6 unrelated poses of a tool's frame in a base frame.
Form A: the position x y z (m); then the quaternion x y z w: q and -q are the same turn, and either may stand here.
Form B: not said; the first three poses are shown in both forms.
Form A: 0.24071, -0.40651, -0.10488, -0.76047, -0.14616, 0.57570, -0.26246
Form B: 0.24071, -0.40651, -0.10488, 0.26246, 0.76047, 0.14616, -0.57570
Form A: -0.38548, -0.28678, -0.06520, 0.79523, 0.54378, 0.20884, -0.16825
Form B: -0.38548, -0.28678, -0.06520, 0.16825, -0.79523, -0.54378, -0.20884
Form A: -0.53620, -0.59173, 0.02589, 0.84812, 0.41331, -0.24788, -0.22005
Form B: -0.53620, -0.59173, 0.02589, 0.22005, -0.84812, -0.41331, 0.24788
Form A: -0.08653, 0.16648, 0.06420, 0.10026, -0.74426, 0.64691, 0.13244
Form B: -0.08653, 0.16648, 0.06420, 0.13244, 0.10026, -0.74426, 0.64691
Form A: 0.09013, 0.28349, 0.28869, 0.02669, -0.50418, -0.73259, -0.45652
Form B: 0.09013, 0.28349, 0.28869, 0.45652, -0.02669, 0.50418, 0.73259
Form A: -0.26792, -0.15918, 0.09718, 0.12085, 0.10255, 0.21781, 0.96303
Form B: -0.26792, -0.15918, 0.09718, 0.96303, 0.12085, 0.10255, 0.21781
